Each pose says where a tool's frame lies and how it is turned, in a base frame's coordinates. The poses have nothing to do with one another.
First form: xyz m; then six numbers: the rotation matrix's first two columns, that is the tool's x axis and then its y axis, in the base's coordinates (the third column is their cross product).
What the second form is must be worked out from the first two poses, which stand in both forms.
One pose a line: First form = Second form
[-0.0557, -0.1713, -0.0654, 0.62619, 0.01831, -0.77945, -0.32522, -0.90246, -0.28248] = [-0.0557, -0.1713, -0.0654, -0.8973, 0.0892, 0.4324, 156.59]
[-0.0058, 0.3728, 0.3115, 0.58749, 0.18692, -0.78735, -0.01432, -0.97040, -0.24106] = [-0.0058, 0.3728, 0.3115, -0.8895, -0.0491, 0.4544, 167.21]
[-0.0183, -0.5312, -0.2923, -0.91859, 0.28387, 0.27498, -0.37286, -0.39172, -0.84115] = [-0.0183, -0.5312, -0.2923, 0.0441, -0.5254, 0.8497, 157.27]
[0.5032, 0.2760, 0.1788, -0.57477, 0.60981, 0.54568, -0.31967, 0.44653, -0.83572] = [0.5032, 0.2760, 0.1788, -0.1126, -0.8081, 0.5782, 126.51]
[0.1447, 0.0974, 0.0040, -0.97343, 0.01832, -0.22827, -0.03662, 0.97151, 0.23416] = [0.1447, 0.0974, 0.0040, -0.0047, 0.9928, 0.1201, 166.77]
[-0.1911, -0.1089, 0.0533, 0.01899, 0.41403, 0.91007, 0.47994, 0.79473, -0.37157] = [-0.1911, -0.1089, 0.0533, -0.4149, -0.9093, -0.0335, 100.66]
